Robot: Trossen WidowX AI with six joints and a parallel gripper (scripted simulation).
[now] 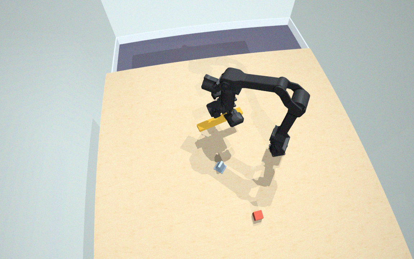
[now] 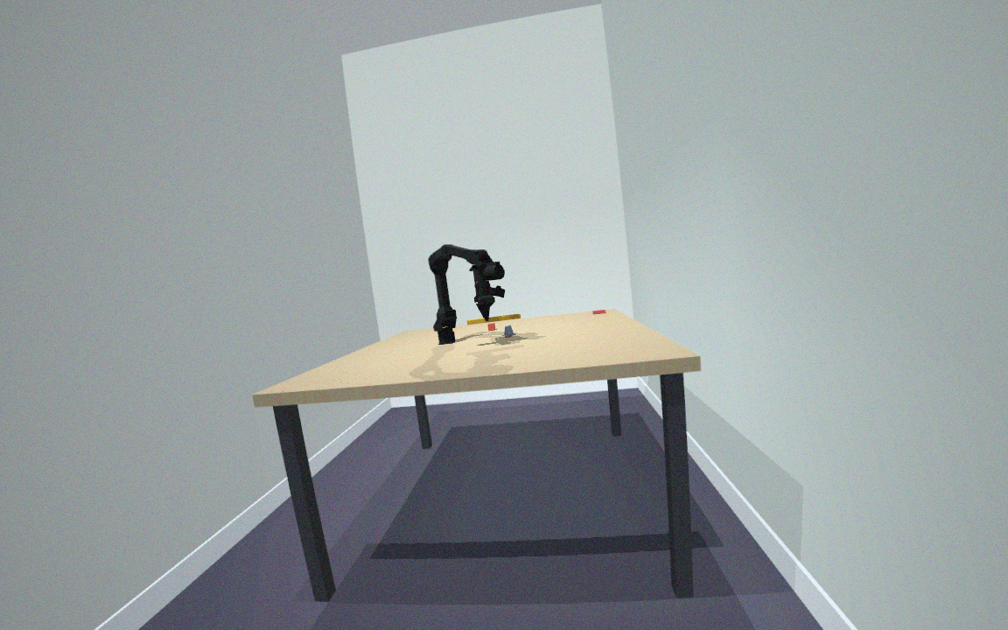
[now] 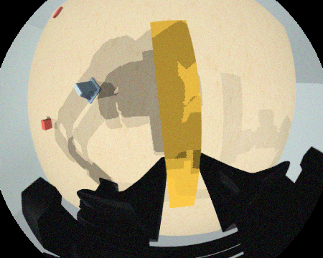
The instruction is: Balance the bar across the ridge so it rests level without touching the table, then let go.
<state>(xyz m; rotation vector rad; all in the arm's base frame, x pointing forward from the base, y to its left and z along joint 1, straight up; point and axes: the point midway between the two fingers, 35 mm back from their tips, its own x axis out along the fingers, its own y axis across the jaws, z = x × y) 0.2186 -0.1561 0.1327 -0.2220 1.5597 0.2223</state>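
Now: the yellow bar 30 mm ahead of my gripper tip and 10 mm to the left of it. Also, from my gripper tip: red cube 430 mm to the left, 80 mm below, 50 mm behind.
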